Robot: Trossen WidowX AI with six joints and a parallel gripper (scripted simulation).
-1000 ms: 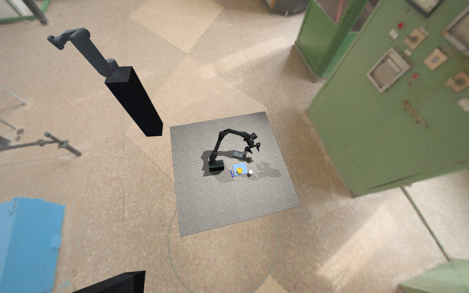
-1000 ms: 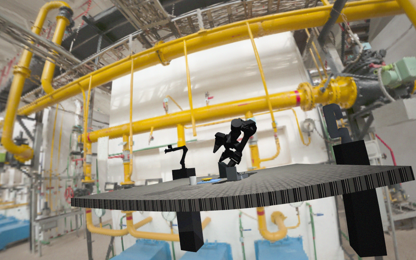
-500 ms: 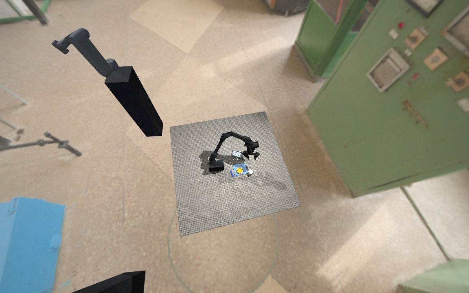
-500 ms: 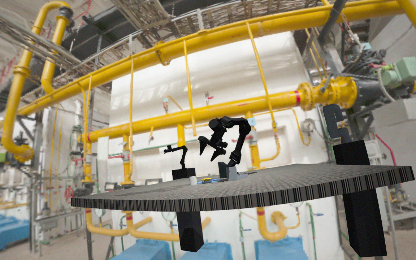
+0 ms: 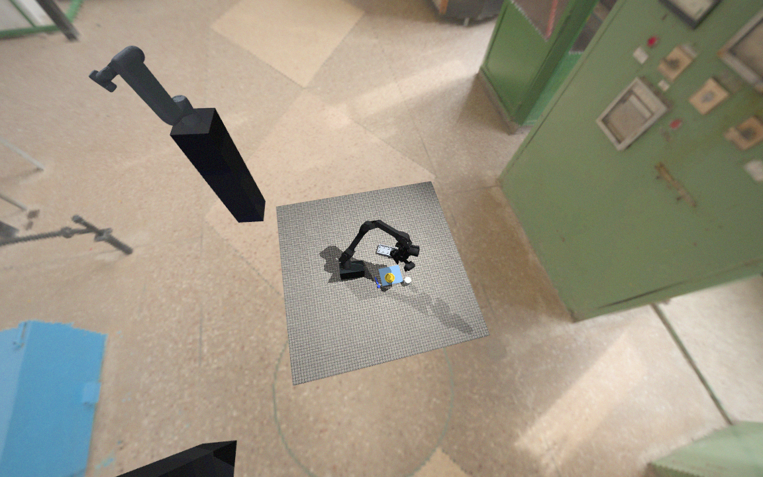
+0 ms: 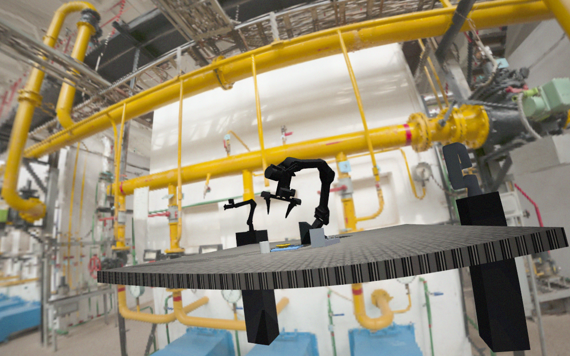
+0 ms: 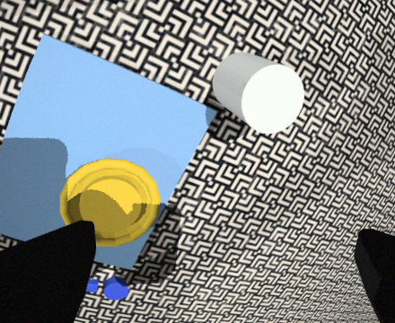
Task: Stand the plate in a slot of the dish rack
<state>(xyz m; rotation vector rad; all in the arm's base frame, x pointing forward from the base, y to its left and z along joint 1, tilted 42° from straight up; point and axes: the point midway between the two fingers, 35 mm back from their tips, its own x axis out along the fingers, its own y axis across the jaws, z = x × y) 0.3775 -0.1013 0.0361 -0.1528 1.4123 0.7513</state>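
My gripper tip is now 14 cm above the yellow plate, 7 cm past it and 2 cm to the left of it. The rest, counted from my gripper tip: white cup 13 cm below, 5 cm to the right, 5 cm ahead; blue utensil 16 cm behind, 15 cm below, 5 cm to the right; grey dish rack 20 cm to the left, 13 cm below, 7 cm behind.
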